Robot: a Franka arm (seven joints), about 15 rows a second.
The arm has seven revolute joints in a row. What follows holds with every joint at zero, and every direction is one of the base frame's. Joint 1 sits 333 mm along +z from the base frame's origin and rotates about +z. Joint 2 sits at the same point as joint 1 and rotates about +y. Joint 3 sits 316 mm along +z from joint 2 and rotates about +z. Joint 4 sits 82.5 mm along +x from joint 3 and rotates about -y. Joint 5 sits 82.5 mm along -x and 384 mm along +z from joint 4 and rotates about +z. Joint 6 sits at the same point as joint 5 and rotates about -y. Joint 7 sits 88 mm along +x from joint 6 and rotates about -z. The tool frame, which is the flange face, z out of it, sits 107 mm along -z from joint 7; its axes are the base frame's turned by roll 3.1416, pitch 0 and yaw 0 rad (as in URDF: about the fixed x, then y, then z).
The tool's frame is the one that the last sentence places.
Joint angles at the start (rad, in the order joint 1, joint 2, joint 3, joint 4, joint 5, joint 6, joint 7):
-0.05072, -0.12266, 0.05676, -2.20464, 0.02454, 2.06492, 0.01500
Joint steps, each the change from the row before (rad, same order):
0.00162, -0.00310, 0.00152, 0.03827, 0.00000, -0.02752, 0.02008
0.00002, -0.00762, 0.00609, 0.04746, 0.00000, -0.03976, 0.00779
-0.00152, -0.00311, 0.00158, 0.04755, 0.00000, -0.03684, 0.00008
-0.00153, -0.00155, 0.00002, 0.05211, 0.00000, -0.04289, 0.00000
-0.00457, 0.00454, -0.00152, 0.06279, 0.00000, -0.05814, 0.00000
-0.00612, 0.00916, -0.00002, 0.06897, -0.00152, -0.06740, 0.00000
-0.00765, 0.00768, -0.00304, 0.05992, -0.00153, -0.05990, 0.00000
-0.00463, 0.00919, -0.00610, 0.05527, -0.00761, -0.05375, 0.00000
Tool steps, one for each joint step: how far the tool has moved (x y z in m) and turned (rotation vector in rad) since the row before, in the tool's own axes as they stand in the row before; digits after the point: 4 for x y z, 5 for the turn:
0.0046, -0.0022, -0.0170, 0.00042, 0.01378, 0.01608
0.0038, -0.0041, -0.0226, -0.00005, 0.01518, 0.00057
0.0042, -0.0009, -0.0209, 0.00067, 0.01377, -0.00109
0.0038, 0.0000, -0.0219, 0.00079, 0.01075, 0.00029
0.0040, 0.0024, -0.0226, 0.00073, 0.00017, 0.00469
0.0034, 0.0026, -0.0224, -0.00104, -0.00746, 0.00432
0.0016, 0.0053, -0.0195, -0.00102, -0.00745, 0.00919
0.0011, 0.0061, -0.0170, -0.00672, -0.00723, 0.00882

